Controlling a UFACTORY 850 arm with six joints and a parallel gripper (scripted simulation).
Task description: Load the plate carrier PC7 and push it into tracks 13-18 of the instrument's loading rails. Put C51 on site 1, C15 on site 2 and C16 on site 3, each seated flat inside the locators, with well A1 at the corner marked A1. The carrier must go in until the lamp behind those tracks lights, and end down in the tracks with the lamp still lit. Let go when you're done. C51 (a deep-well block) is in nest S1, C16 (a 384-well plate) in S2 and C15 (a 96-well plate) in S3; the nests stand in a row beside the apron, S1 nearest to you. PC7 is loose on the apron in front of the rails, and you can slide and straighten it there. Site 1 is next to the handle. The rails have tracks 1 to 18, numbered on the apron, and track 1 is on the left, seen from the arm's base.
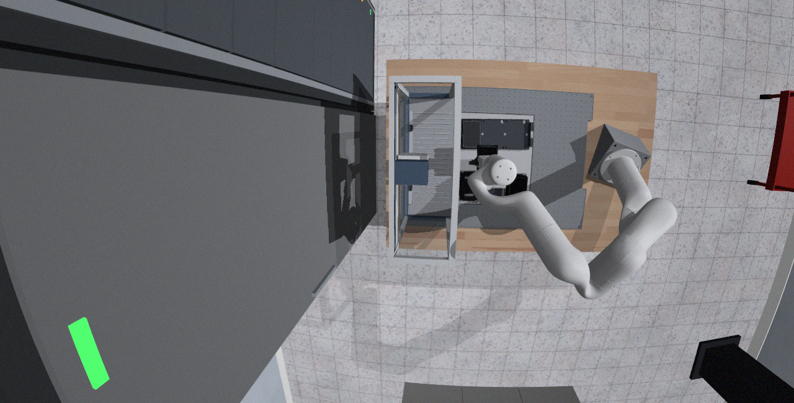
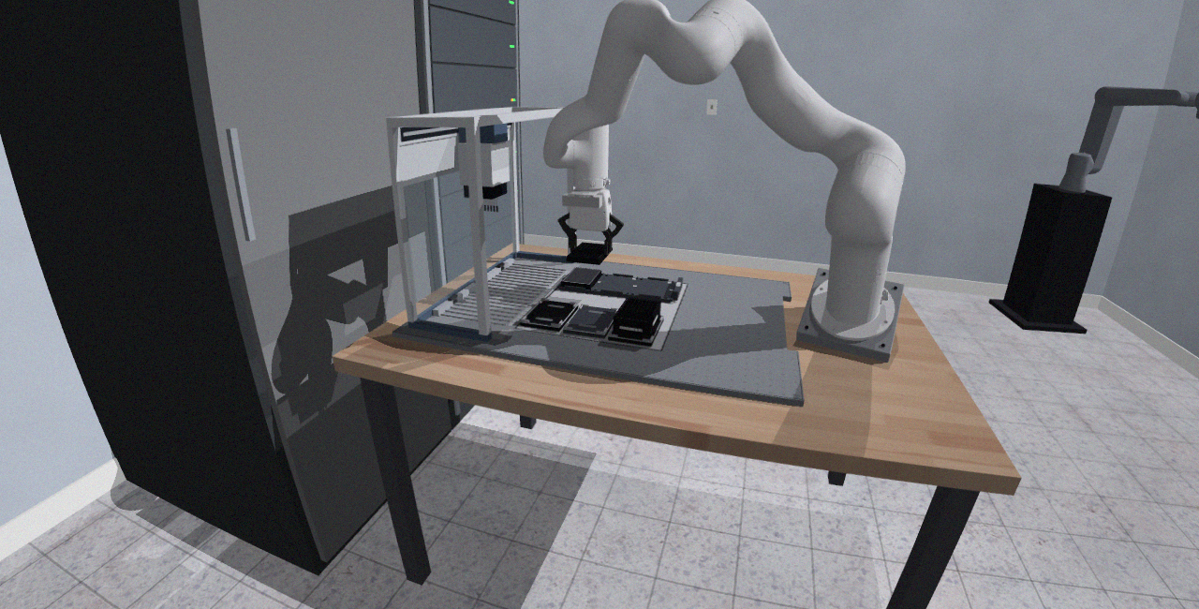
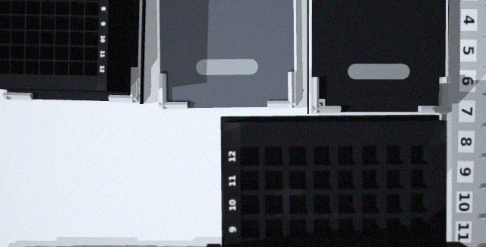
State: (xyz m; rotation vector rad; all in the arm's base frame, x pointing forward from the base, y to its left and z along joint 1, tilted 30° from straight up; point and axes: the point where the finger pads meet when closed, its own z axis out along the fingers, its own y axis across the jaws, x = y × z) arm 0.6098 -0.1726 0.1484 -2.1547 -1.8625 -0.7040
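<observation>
Right now the plate carrier PC7 is 12 cm below my hand, 10 cm to the right of it and 6 cm behind it. Round my hand: nest S2: 14 cm to the left, 14 cm below, 3 cm behind; then plate C15: 1 cm below; then frame post: 27 cm to the left, 18 cm ahead, 11 cm above.
</observation>
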